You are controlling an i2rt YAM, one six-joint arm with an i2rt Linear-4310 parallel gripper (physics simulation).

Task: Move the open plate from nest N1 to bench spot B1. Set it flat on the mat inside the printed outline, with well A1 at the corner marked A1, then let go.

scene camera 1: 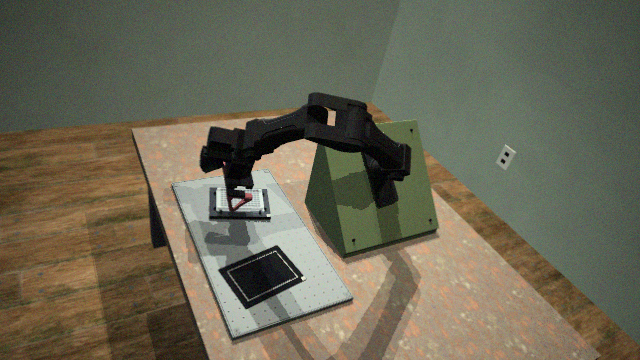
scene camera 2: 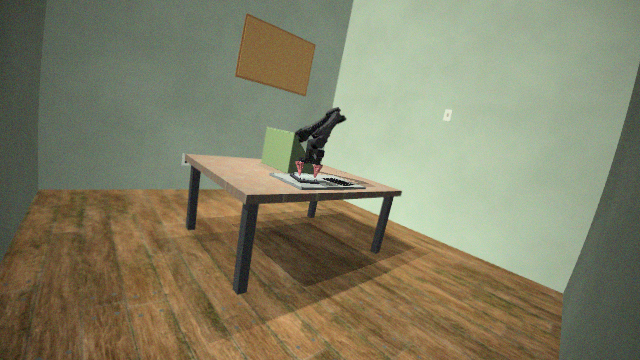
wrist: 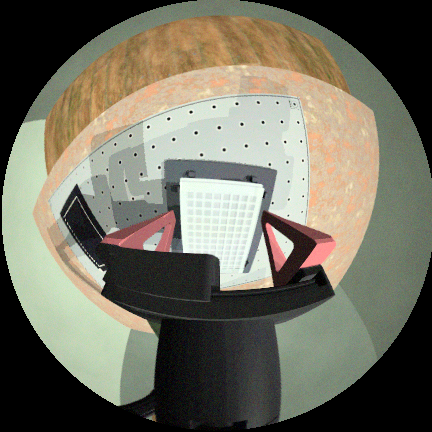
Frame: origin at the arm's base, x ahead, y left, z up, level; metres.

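Where they show: gripper, fingertip midpoint: [scene camera 1: 229, 198] [scene camera 2: 307, 176] [wrist: 217, 214]; arm's base at its link origin: [scene camera 1: 377, 169] [scene camera 2: 290, 145].
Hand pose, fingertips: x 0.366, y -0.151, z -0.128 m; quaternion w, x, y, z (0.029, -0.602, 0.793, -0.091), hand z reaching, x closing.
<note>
Each offset is from my fingertips to the top centre of the thing. Level surfaces: height alone.
The white open plate {dy +0.008, dx -0.028, dz +0.002 m} [scene camera 1: 259, 201] [wrist: 220, 220] sits in the dark nest {dy +0.007, dx -0.027, dz -0.003 m} [scene camera 1: 268, 206] [wrist: 220, 168] on the grey pegboard, with its grid of wells facing up. My gripper [scene camera 1: 238, 202] [scene camera 2: 308, 176] [wrist: 217, 214] is open over the plate, one pink finger beyond each long side, with the plate not gripped. The near end of the plate is partly hidden by the gripper body in the wrist view. The black mat {dz -0.023 m} [scene camera 1: 265, 275] [wrist: 82, 225] with a thin white printed outline lies on the same board, turned relative to the nest. A small pale mark {dy +0.304, dx -0.065, dz -0.022 m} [scene camera 1: 303, 278] is at one mat corner.
The pegboard [scene camera 1: 320, 285] [wrist: 260, 112] lies on the speckled table {dz -0.037 m} [scene camera 1: 480, 295]. The green wedge-shaped stand [scene camera 1: 412, 200] [scene camera 2: 280, 150] that carries the arm stands beside the board. The black arm [scene camera 1: 285, 131] [scene camera 2: 320, 137] arches from it over the board.
</note>
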